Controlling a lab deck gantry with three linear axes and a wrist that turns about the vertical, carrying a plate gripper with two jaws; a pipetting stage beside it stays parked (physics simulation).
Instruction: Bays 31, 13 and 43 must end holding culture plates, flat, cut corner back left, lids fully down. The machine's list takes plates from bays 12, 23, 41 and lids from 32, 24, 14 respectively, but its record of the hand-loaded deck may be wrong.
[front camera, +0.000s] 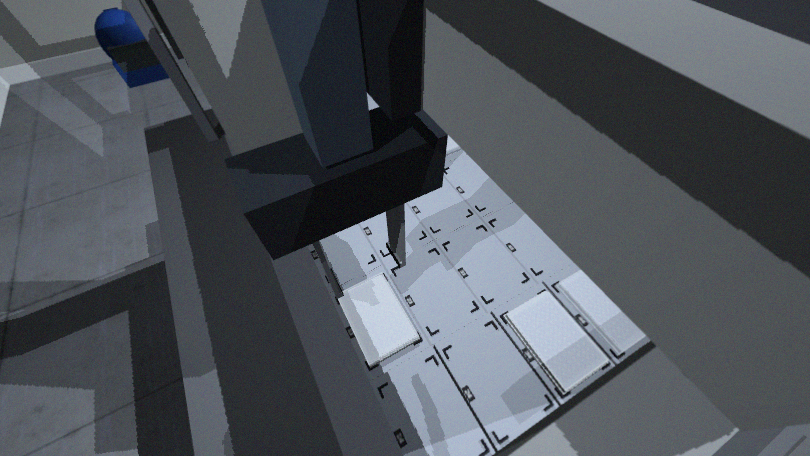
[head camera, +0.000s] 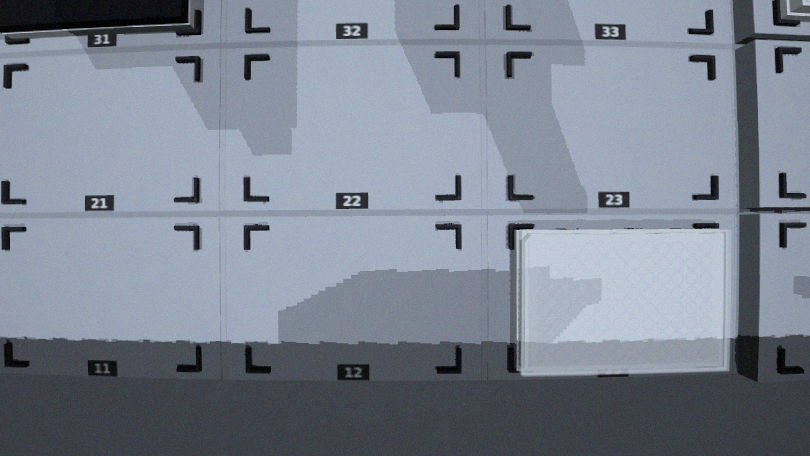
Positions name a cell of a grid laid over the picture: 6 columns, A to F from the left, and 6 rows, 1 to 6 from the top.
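Bay 43 (front camera: D4), visible. My gripper (front camera: C4), visible.
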